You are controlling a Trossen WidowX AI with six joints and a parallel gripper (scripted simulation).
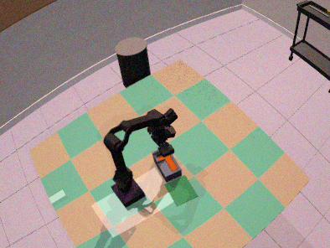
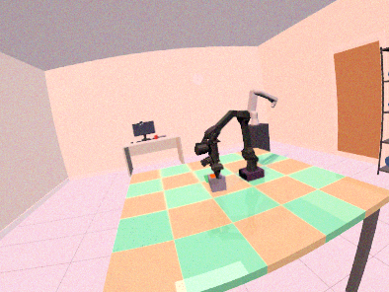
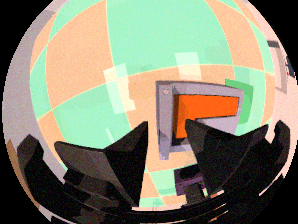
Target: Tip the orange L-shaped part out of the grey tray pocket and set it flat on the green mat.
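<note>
Now: the orange L-shaped part 2 cm behind my gripper tip, 5 cm to the right of it and 4 cm below it. Round my gripper tip: green mat (7 cm behind, 21 cm to the right, 10 cm below); tray (3 cm behind, 6 cm to the right, 10 cm below).
</note>
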